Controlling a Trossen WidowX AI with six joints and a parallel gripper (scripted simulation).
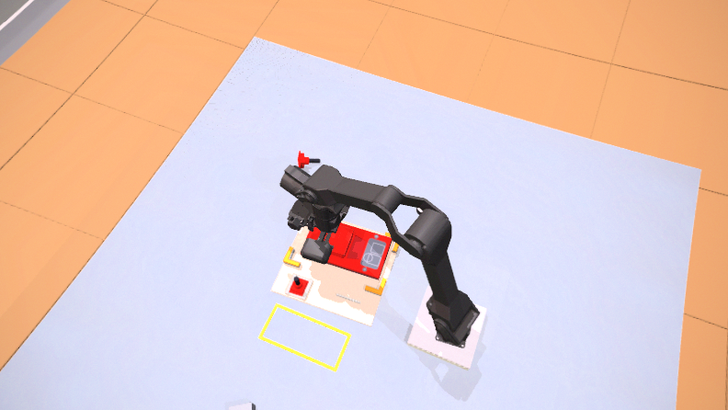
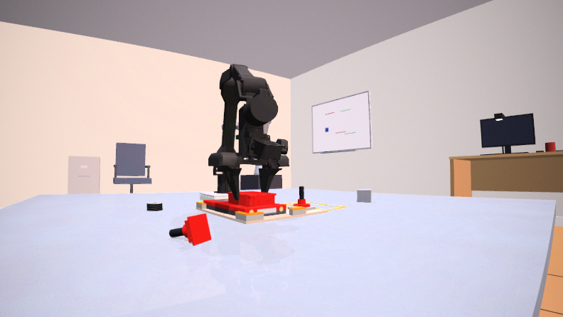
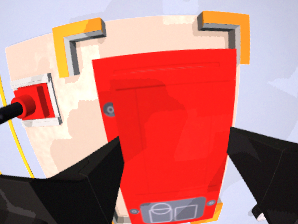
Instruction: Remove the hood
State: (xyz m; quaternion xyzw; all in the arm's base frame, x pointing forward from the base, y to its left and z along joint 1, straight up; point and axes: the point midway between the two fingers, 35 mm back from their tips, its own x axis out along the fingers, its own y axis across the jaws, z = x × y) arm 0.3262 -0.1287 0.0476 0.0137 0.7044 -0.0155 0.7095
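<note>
My gripper tip is 30 mm to the right of the pale base plate, 30 mm past it and 20 mm above it. From my gripper tip the other things lie so: small wheel 200 mm behind, 160 mm to the right, 30 mm below.
</note>
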